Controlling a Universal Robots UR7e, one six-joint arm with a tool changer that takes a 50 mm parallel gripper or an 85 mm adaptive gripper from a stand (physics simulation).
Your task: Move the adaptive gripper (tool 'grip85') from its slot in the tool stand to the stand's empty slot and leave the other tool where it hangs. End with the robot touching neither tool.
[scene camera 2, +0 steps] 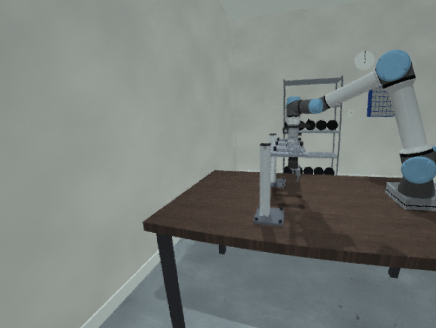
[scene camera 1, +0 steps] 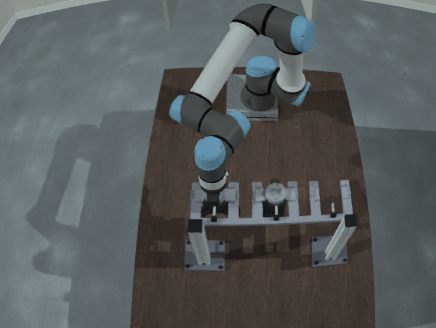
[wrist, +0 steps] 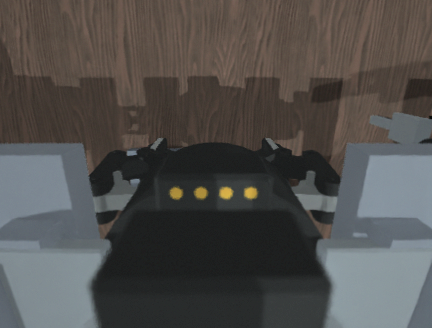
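Seen in the pictures: arm's base, link origin: [scene camera 2: 415, 191] [scene camera 1: 258, 97].
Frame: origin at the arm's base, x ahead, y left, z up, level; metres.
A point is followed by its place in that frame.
Observation:
The adaptive gripper [scene camera 1: 215, 209] [scene camera 2: 296, 175] [wrist: 214, 145] hangs upright in the left slot of the tool stand [scene camera 1: 305, 220] @[x 0.693, y -0.007, z 0.224 m] [scene camera 2: 265, 182] @[x 0.742, y 0.139, z 0.103 m], as scene camera 1 shows it. The arm's wrist end [scene camera 1: 212, 181] [scene camera 2: 293, 121] is down on top of it, with no gap that I can see; whether it is locked is hidden. In the wrist view its black fingers stand wide apart and empty, between the slot's grey fork arms [wrist: 382, 190] @[x 0.531, y -0.205, z 0.224 m]. The other tool [scene camera 1: 275, 194] @[x 0.590, y -0.079, z 0.229 m] hangs in the middle slot. The right slot is empty, with a small peg [scene camera 1: 333, 209] @[x 0.684, y 0.088, z 0.236 m] at its back.
The stand's posts [scene camera 1: 200, 245] @[x 0.674, y -0.324, z 0.131 m] [scene camera 1: 340, 240] @[x 0.761, y 0.115, z 0.149 m] rise from base plates on the brown table [scene camera 1: 250, 295] @[x 0.827, y -0.188, z -0.058 m] [scene camera 2: 215, 210] @[x 0.968, y 0.076, z -0.058 m]. Part of the middle tool [wrist: 410, 127] @[x 0.554, y -0.110, z 0.106 m] shows at the wrist view's right edge. A rack with dumbbells [scene camera 2: 313, 81] stands behind the table in scene camera 2.

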